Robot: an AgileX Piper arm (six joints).
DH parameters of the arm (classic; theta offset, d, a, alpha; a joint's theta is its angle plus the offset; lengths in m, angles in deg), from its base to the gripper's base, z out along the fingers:
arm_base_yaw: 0 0.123 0 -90
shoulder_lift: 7.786 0 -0.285 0
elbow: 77.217 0 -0.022 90
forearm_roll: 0 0.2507 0 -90
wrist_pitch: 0 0 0 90
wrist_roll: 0 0.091 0 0
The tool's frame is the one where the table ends.
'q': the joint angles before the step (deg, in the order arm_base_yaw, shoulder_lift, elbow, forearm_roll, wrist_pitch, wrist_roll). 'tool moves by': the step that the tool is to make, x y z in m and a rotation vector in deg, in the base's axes. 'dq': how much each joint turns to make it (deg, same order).
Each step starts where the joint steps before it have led.
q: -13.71 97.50 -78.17 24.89 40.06 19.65
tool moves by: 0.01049 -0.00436 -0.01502 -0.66 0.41 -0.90
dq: 0.00 2.75 -0.30 -0.53 -2.45 0.08
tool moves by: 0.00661 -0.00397 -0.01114 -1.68 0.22 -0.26
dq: 0.00 1.86 -0.07 -1.40 -2.11 -0.16
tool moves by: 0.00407 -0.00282 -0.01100 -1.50 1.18 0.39
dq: 0.00 1.61 0.00 -1.60 -0.83 -0.20
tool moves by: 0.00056 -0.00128 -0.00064 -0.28 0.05 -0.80
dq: 0.00 0.14 -0.07 -1.10 -0.39 1.34
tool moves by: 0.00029 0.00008 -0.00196 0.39 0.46 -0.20
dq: 0.00 0.25 0.00 0.05 0.24 0.33
